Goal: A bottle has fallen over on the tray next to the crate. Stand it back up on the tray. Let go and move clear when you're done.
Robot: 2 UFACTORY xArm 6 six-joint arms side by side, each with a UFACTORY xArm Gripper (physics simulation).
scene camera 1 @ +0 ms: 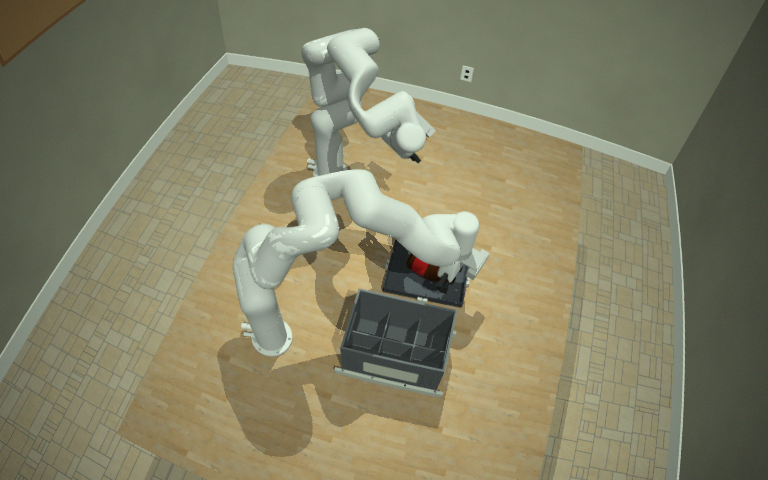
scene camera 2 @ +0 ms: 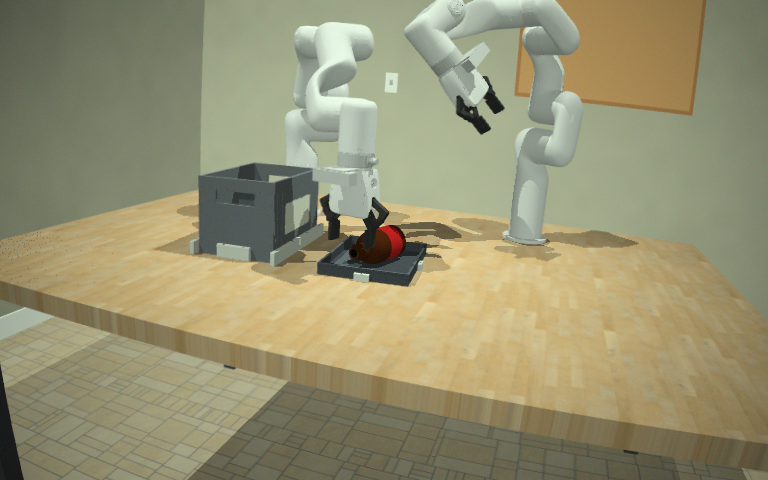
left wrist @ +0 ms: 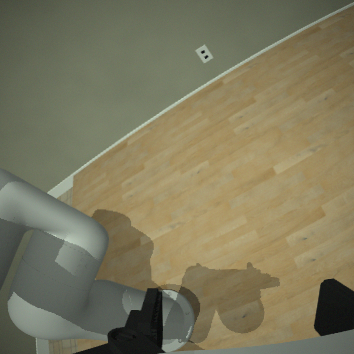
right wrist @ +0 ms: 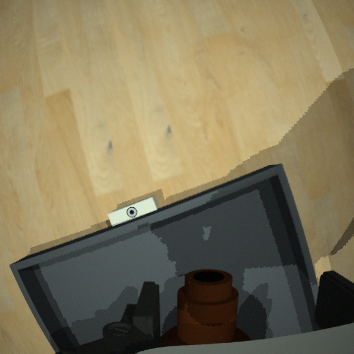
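Where they show: left gripper, between the fingertips: [scene camera 2: 493, 121] [left wrist: 243, 311]; right gripper, between the fingertips: [scene camera 1: 449, 280] [scene camera 2: 351, 243] [right wrist: 242, 305]; left arm's base, origin of its link: [scene camera 2: 524, 238] [left wrist: 165, 320]; right arm's base, origin of its link: [scene camera 1: 272, 337].
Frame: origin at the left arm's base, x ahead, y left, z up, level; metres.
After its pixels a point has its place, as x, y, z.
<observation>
The brown bottle with a red label [scene camera 1: 420, 266] @[0.417, -0.326, 0.065] [scene camera 2: 394, 242] @[0.441, -0.267, 0.054] [right wrist: 207, 317] @[0.512, -0.323, 0.058] lies on its side on the dark tray [scene camera 1: 394, 278] @[0.347, -0.355, 0.005] [scene camera 2: 390, 277] @[0.562, -0.238, 0.014] [right wrist: 90, 285] @[0.528, -0.249, 0.005]. Its mouth points to the lower left in scene camera 2. My right gripper [scene camera 2: 352, 234] @[0.512, -0.342, 0.058] [right wrist: 242, 305] @[0.512, -0.342, 0.058] is open, low at the neck end of the bottle, with the neck between its fingers in the right wrist view. One finger overlaps the bottle's shoulder in scene camera 2; contact cannot be told. The bottle's body is hidden in the right wrist view. My left gripper [scene camera 2: 489, 117] @[0.254, -0.099, 0.328] [left wrist: 243, 312] @[0.254, -0.099, 0.328] is open and empty, high above the table.
The grey crate with compartments [scene camera 1: 430, 378] @[0.538, -0.688, 0.108] [scene camera 2: 237, 223] @[0.561, -0.588, 0.079] stands beside the tray, below it in scene camera 1 and left of it in scene camera 2. White brackets sit along the edges of both. The right arm reaches over the tray and partly hides it in scene camera 1.
</observation>
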